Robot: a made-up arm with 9 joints. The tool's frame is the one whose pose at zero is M.
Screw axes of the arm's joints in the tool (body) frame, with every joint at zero. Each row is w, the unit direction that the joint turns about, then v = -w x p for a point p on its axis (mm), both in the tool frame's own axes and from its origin. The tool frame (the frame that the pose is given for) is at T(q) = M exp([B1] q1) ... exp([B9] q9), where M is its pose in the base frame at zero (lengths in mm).
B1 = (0, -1, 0, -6, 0, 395)
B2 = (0, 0, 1, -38, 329, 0)
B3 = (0, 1, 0, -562, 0, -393)
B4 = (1, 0, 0, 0, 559, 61)
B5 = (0, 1, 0, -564, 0, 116)
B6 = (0, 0, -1, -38, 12, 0)
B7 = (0, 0, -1, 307, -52, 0)
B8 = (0, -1, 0, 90, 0, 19)
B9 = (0, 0, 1, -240, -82, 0)
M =
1 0 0 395
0 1 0 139
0 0 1 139
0 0 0 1
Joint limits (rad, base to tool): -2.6..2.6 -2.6..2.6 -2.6..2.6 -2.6..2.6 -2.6..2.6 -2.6..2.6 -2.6..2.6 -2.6..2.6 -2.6..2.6
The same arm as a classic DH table. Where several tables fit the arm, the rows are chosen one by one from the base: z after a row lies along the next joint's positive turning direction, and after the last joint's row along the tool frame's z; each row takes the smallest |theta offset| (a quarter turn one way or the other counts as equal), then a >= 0, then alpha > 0; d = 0 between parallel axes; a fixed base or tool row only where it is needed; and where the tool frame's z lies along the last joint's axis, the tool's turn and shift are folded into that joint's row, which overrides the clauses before.
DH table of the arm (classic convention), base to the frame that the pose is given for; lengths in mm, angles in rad. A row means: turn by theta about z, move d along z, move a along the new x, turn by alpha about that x. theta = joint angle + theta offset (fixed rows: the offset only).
base (fixed): d 133.0, theta0 0.0000, a 0.0, alpha 1.5708
joint 1: d -101.0, theta0 0.0000, a 66.0, alpha -1.5708
joint 2: d 568.0, theta0 0.0000, a -64.0, alpha -1.5708
joint 3: d -23.0, theta0 1.5708, a 3.0, alpha 1.5708
joint 4: d 509.0, theta0 0.0000, a -5.0, alpha -1.5708
joint 5: d 99.0, theta0 1.5708, a 104.0, alpha 1.5708
joint 6: d 0.0, theta0 -1.3874, a 350.9, alpha 0.0000
joint 7: d 474.0, theta0 1.3874, a -33.0, alpha 1.5708
joint 8: d -67.0, theta0 0.0000, a -101.0, alpha 1.5708
joint 9: d 0.0, theta0 -1.2416, a 253.6, alpha 0.0000
tool (fixed): d -90.0, theta0 -1.9000, a 0.0, alpha 0.0000
Joint limits (rad, base to tool): -2.6000..2.6000 -2.6000..2.6000 -2.6000..2.6000 -2.6000..2.6000 -2.6000..2.6000 -2.6000..2.6000 -2.6000..2.6000 -2.6000..2.6000 -2.6000..2.6000

